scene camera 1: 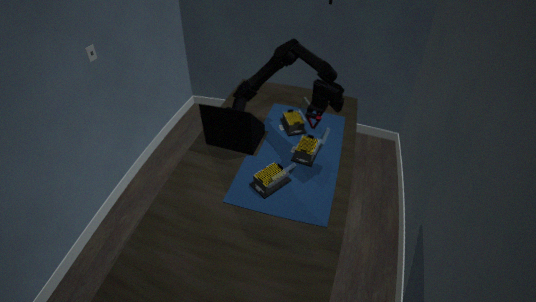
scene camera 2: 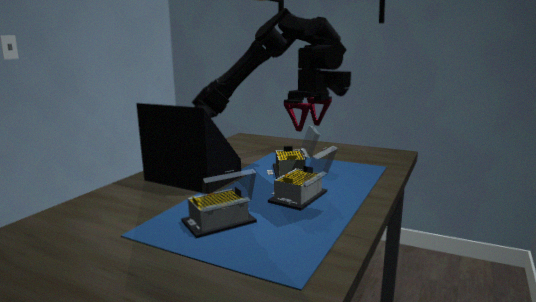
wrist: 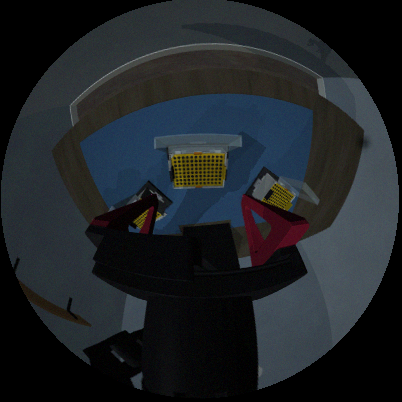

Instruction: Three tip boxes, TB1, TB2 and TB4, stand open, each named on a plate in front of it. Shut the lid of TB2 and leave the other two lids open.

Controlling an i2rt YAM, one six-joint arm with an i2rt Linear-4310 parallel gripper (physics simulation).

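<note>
TB2 is the middle box, with a yellow rack; its clear lid stands open on the side away from the arm's base. TB1, at the far end, has its lid up. TB4, at the near end, has its lid up. The plates' lettering is unreadable. My gripper is open and empty, above the boxes, pointing down, on the base side of TB2.
The boxes stand on a blue mat on a wooden table. A large black block stands beside the mat by the arm's base. In the wrist view, my red fingers partly cover TB1 and border TB4.
</note>
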